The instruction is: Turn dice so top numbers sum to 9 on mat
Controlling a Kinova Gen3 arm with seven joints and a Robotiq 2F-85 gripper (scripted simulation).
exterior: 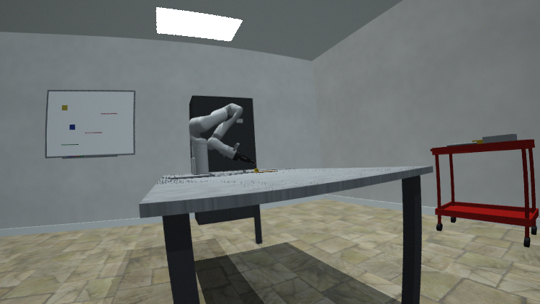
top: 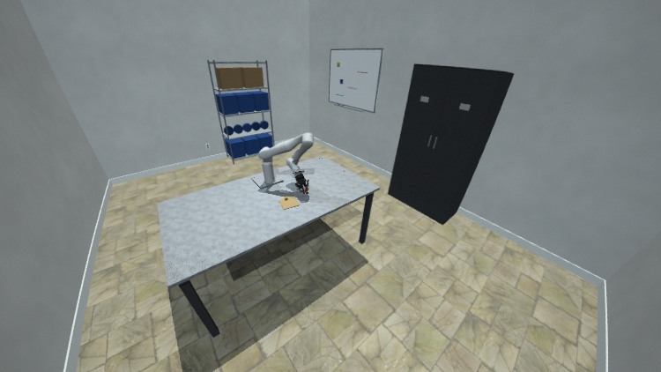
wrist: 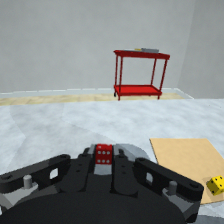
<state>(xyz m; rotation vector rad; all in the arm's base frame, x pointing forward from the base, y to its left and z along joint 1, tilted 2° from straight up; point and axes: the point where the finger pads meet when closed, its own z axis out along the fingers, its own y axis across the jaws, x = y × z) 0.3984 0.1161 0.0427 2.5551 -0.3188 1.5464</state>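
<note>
Right now the white die is 8 cm behind my hand, 6 cm below it and 2 cm to the right of it. The rest, counted from my hand: red die 1 cm below, 1 cm ahead; then tan mat 17 cm to the right, 6 cm below, 1 cm behind; then yellow die 16 cm to the right, 6 cm behind, 5 cm below.
</note>
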